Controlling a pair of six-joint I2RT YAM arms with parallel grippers.
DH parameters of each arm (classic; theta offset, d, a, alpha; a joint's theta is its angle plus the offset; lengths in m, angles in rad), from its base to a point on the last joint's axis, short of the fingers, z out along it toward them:
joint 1: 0 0.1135 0.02 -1.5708
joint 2: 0 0 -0.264 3.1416
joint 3: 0.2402 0 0.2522 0
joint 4: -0.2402 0 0.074 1.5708
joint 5: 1.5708 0 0 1.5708
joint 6: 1.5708 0.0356 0 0
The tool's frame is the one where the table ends.
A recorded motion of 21 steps. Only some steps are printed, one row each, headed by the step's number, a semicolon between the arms.
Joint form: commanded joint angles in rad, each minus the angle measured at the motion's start. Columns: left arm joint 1, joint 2, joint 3, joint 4, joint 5, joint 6; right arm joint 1, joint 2, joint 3, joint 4, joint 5, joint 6.
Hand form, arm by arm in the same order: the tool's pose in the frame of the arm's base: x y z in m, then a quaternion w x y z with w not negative. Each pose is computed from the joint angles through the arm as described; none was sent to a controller.
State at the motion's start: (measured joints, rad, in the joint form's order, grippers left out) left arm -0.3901 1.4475 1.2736 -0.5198 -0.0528 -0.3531; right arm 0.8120 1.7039 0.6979 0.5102 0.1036 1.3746
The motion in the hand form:
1: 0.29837 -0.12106 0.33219 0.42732 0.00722 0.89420 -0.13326; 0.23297 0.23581 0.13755 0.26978 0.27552 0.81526 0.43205
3: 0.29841 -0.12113 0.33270 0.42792 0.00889 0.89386 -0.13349; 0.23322 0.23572 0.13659 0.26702 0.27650 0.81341 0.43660
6: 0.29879 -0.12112 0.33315 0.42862 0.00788 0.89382 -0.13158; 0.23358 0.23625 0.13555 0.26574 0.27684 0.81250 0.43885
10: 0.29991 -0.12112 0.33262 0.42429 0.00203 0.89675 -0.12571; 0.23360 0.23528 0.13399 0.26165 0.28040 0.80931 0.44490
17: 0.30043 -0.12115 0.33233 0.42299 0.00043 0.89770 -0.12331; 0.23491 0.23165 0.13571 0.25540 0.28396 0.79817 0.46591
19: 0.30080 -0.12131 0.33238 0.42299 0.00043 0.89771 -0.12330; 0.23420 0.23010 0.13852 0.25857 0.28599 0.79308 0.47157
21: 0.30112 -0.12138 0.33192 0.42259 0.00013 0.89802 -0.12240; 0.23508 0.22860 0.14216 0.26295 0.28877 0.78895 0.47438
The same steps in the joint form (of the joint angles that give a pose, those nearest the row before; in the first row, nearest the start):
1: -0.0026 -0.0163 0.0089 0.0243 -0.0131 0.0094; -0.0097 0.0295 -0.0198 0.0404 -0.0023 0.0197
3: -0.0026 -0.0163 0.0104 0.0243 -0.0116 0.0125; -0.0112 0.0341 -0.0230 0.0542 -0.0100 0.0258
6: -0.0026 -0.0148 0.0134 0.0228 -0.0162 0.0125; -0.0112 0.0403 -0.0230 0.0635 -0.0131 0.0289
10: -0.0027 -0.0071 0.0226 0.0074 -0.0285 0.0048; -0.0143 0.0449 -0.0306 0.0834 -0.0222 0.0412
17: -0.0026 -0.0040 0.0257 0.0028 -0.0330 0.0033; -0.0281 0.0403 -0.0475 0.1325 -0.0529 0.0611
19: -0.0027 -0.0025 0.0273 0.0028 -0.0331 0.0033; -0.0296 0.0281 -0.0551 0.1432 -0.0499 0.0657
21: -0.0026 -0.0010 0.0272 0.0028 -0.0346 0.0033; -0.0342 0.0158 -0.0552 0.1417 -0.0453 0.0673

